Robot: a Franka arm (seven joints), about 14 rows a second.
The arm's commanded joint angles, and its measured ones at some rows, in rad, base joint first. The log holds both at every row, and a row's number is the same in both.
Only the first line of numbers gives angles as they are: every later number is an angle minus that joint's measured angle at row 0.
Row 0, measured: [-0.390, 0.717, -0.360, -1.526, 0.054, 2.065, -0.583]
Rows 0 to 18, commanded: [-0.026, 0.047, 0.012, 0.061, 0.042, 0.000, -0.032]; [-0.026, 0.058, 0.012, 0.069, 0.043, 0.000, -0.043]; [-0.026, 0.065, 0.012, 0.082, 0.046, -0.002, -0.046]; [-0.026, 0.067, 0.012, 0.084, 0.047, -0.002, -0.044]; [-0.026, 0.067, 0.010, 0.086, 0.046, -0.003, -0.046]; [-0.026, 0.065, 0.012, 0.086, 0.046, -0.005, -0.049]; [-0.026, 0.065, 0.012, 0.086, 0.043, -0.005, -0.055]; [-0.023, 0.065, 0.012, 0.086, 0.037, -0.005, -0.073]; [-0.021, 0.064, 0.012, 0.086, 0.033, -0.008, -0.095]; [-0.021, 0.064, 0.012, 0.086, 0.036, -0.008, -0.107]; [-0.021, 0.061, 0.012, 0.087, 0.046, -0.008, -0.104]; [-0.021, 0.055, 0.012, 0.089, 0.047, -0.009, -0.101]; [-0.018, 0.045, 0.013, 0.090, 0.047, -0.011, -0.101]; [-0.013, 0.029, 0.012, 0.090, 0.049, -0.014, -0.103]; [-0.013, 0.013, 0.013, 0.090, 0.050, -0.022, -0.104]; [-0.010, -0.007, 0.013, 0.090, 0.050, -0.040, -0.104]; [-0.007, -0.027, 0.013, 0.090, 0.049, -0.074, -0.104]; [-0.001, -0.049, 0.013, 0.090, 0.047, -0.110, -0.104]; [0.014, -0.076, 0.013, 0.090, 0.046, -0.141, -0.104]
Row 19, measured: [-0.001, -0.009, 0.008, 0.103, 0.032, -0.079, -0.084]
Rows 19 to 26, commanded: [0.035, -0.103, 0.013, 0.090, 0.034, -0.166, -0.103]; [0.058, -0.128, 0.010, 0.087, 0.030, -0.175, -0.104]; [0.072, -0.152, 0.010, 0.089, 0.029, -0.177, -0.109]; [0.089, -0.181, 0.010, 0.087, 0.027, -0.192, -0.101]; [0.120, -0.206, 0.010, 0.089, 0.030, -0.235, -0.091]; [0.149, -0.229, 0.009, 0.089, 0.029, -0.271, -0.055]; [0.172, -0.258, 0.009, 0.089, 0.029, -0.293, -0.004]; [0.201, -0.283, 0.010, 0.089, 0.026, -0.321, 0.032]
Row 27, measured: [0.156, -0.220, 0.014, 0.108, 0.032, -0.273, -0.029]
